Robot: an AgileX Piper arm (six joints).
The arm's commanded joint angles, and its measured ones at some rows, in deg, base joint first. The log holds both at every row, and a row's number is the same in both.
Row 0, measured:
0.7 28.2 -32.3 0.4 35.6 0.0
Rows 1 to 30, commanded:
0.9 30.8 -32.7 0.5 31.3 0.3
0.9 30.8 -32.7 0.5 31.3 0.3
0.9 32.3 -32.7 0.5 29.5 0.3
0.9 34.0 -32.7 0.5 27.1 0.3
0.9 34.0 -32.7 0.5 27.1 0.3
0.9 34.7 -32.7 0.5 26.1 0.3
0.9 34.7 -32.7 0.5 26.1 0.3
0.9 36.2 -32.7 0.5 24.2 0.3
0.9 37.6 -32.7 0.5 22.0 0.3
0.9 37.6 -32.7 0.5 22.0 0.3
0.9 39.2 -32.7 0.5 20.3 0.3
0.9 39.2 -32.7 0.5 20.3 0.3
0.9 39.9 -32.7 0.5 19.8 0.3
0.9 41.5 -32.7 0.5 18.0 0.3
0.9 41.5 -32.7 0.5 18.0 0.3
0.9 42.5 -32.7 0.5 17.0 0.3
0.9 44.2 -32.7 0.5 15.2 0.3
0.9 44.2 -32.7 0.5 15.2 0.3
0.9 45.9 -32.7 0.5 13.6 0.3
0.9 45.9 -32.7 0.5 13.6 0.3
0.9 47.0 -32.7 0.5 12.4 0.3
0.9 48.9 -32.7 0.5 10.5 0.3
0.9 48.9 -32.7 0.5 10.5 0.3
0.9 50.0 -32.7 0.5 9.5 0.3
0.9 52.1 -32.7 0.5 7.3 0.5
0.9 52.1 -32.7 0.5 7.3 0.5
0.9 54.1 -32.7 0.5 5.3 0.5
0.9 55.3 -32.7 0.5 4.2 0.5
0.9 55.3 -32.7 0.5 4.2 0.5
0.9 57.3 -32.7 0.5 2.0 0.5
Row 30, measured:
0.7 55.1 -32.3 0.4 5.6 0.3
